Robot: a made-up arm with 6 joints.
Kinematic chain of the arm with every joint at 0, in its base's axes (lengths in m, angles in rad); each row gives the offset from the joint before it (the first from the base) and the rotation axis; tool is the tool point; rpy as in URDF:
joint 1: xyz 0 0 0.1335 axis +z
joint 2: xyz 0 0 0 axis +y
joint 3: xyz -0.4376 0 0.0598 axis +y
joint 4: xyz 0.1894 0 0.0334 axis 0.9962 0 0.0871
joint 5: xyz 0 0 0 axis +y
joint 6: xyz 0.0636 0 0.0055 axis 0.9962 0 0.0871
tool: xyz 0 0 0 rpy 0 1.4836 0
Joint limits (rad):
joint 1: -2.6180..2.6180
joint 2: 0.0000..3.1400
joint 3: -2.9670..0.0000
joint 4: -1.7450..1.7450
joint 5: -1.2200..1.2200
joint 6: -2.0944..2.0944
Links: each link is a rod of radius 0.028 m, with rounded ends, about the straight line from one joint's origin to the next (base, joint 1, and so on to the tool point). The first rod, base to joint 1, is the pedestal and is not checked.
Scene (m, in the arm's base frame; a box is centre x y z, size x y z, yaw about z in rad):
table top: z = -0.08
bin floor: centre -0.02 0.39 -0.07 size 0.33 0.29 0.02 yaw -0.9
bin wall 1: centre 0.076 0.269 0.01 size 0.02 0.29 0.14 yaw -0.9
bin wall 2: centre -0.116 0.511 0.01 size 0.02 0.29 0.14 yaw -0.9
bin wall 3: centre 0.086 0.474 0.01 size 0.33 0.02 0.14 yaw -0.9
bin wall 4: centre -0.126 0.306 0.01 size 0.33 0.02 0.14 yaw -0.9
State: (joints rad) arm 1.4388 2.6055 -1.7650 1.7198 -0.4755 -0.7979
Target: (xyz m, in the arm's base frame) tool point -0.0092 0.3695 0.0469
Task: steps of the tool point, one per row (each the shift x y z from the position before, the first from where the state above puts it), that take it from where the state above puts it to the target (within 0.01 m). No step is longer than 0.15 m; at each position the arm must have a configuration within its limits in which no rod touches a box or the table.
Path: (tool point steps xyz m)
1: -0.0341 -0.0477 0.0624
2: -0.0289 -0.0637 0.0544
3: -0.0305 -0.0371 -0.1260
4: -0.0228 -0.0695 -0.0887

